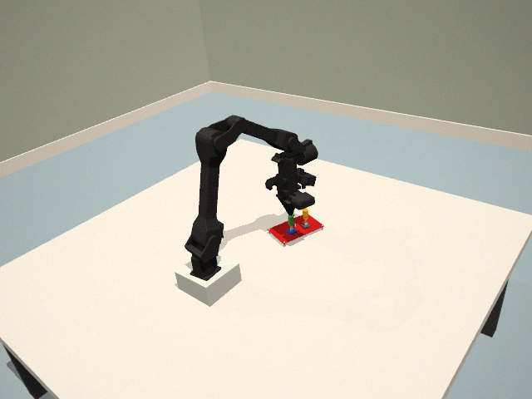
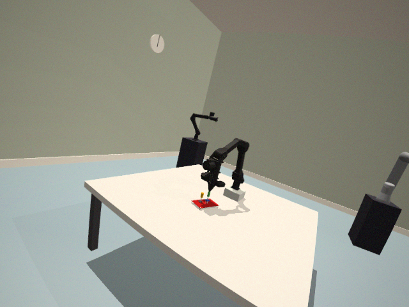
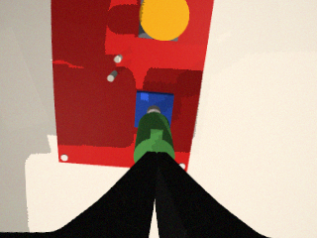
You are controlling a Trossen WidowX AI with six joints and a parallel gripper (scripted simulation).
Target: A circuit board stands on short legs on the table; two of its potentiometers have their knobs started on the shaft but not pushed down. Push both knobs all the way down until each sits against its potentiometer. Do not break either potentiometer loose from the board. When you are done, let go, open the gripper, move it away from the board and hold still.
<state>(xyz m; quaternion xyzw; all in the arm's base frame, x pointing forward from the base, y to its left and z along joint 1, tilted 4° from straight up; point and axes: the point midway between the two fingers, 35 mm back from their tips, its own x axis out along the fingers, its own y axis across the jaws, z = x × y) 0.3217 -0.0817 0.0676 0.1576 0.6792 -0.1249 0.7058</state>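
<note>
Now: gripper tip 20 mm above the green knob. The rest, counted from my gripper tip: orange knob: 50 mm ahead, 20 mm to the right, 20 mm below.
</note>
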